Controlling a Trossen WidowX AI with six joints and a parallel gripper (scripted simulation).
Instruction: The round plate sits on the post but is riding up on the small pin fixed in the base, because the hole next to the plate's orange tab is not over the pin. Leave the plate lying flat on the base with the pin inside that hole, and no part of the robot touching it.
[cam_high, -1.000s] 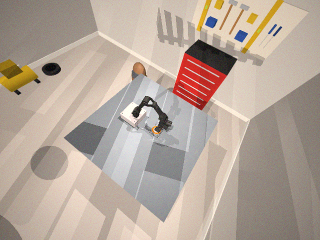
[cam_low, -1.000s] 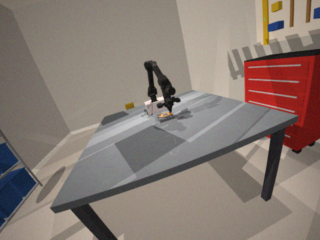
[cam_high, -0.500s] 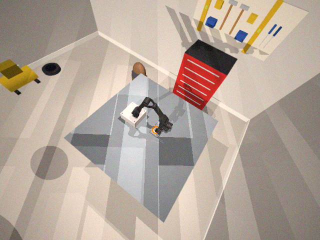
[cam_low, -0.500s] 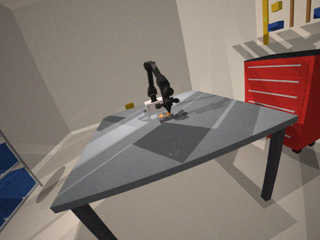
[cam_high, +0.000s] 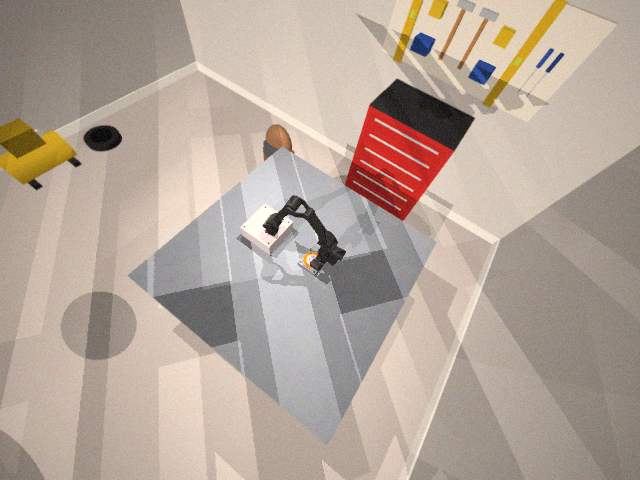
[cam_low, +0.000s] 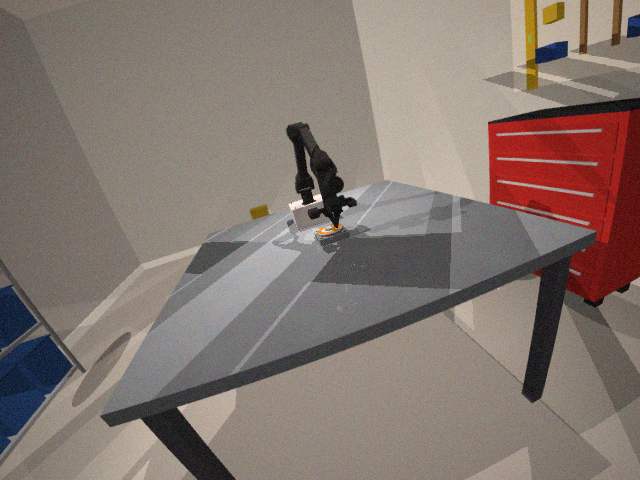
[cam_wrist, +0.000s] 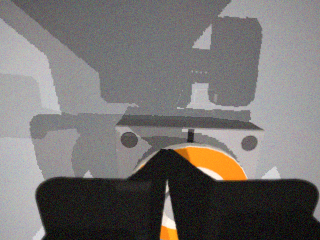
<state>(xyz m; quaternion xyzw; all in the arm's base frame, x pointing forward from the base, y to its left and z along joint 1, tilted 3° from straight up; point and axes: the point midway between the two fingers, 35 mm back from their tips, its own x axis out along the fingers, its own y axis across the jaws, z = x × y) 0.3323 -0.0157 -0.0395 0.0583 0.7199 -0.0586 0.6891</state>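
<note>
Now: gripper tip 30 mm past the round plate, 10 mm to the left of it and 10 mm above it.
</note>
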